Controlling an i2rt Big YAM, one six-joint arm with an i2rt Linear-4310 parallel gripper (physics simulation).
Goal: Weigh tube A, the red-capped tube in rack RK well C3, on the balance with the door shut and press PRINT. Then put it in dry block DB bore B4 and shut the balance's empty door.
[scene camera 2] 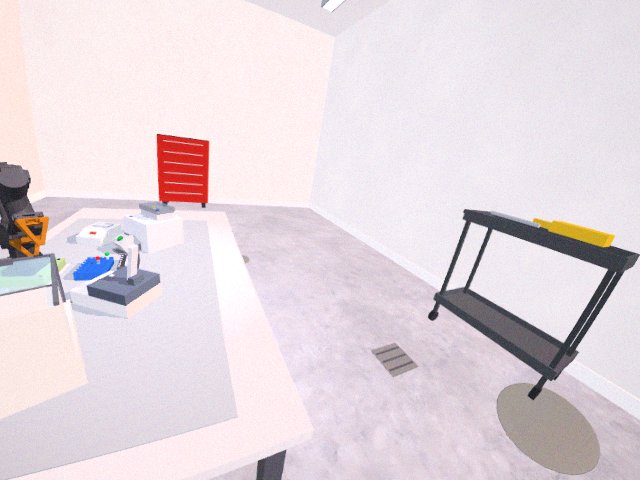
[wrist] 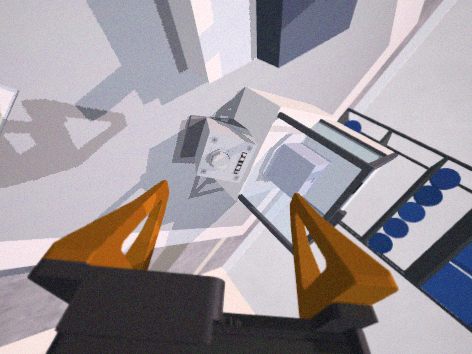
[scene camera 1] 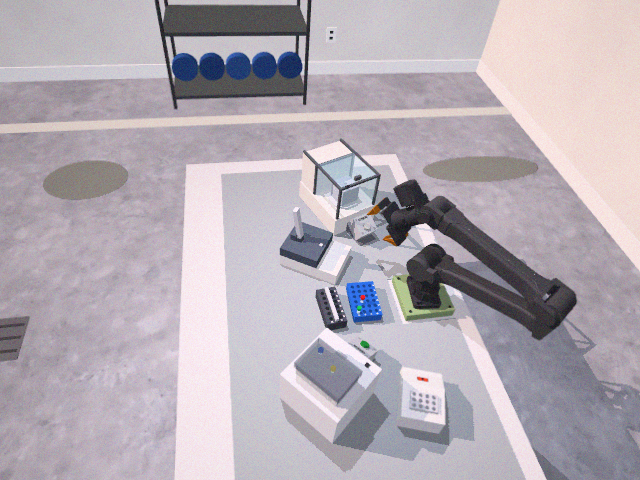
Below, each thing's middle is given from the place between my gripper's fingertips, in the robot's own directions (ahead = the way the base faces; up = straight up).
Right now my hand is 7 cm short of the balance door (scene camera 1: 348, 169), 22 cm to the left of it and 5 cm below it. From my hand the other things lie so: balance (scene camera 2: 48, 360): 9 cm ahead, 26 cm to the right, 5 cm below; then white box with grey lid (scene camera 1: 328, 383): 19 cm ahead, 48 cm to the left, 7 cm below.
